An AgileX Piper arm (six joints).
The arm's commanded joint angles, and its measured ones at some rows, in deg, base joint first. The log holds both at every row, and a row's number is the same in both.
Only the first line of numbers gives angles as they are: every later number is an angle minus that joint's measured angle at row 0.
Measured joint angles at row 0: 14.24, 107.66, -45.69, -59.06, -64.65, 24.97
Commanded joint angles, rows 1 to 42: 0.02, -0.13, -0.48, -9.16, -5.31, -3.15; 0.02, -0.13, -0.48, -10.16, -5.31, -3.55; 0.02, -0.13, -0.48, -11.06, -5.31, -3.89; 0.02, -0.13, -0.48, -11.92, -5.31, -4.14; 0.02, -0.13, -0.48, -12.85, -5.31, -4.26; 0.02, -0.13, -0.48, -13.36, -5.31, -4.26; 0.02, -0.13, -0.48, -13.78, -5.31, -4.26; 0.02, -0.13, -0.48, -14.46, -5.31, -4.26; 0.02, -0.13, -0.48, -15.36, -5.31, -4.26; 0.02, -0.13, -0.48, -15.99, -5.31, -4.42; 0.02, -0.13, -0.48, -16.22, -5.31, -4.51; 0.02, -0.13, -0.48, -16.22, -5.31, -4.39; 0.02, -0.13, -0.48, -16.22, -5.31, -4.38; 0.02, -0.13, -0.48, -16.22, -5.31, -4.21; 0.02, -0.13, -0.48, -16.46, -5.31, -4.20; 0.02, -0.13, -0.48, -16.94, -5.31, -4.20; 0.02, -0.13, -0.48, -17.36, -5.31, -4.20; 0.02, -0.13, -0.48, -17.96, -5.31, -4.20; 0.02, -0.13, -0.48, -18.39, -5.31, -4.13; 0.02, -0.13, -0.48, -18.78, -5.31, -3.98; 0.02, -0.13, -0.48, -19.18, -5.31, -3.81; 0.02, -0.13, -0.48, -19.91, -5.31, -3.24; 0.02, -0.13, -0.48, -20.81, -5.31, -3.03; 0.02, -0.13, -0.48, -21.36, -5.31, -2.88; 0.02, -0.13, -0.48, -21.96, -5.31, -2.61; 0.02, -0.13, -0.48, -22.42, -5.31, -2.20; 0.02, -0.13, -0.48, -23.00, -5.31, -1.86; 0.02, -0.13, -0.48, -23.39, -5.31, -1.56; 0.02, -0.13, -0.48, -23.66, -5.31, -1.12; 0.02, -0.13, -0.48, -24.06, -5.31, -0.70; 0.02, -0.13, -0.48, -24.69, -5.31, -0.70; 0.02, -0.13, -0.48, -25.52, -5.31, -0.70; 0.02, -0.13, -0.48, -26.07, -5.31, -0.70; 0.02, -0.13, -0.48, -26.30, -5.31, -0.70; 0.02, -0.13, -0.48, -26.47, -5.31, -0.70; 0.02, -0.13, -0.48, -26.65, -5.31, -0.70; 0.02, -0.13, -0.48, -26.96, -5.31, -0.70; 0.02, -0.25, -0.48, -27.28, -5.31, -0.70; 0.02, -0.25, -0.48, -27.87, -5.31, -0.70; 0.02, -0.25, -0.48, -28.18, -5.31, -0.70; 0.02, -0.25, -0.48, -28.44, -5.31, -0.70; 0.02, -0.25, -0.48, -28.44, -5.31, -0.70
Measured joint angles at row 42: -1.66, -0.09, -1.26, -7.99, 0.31, 0.35
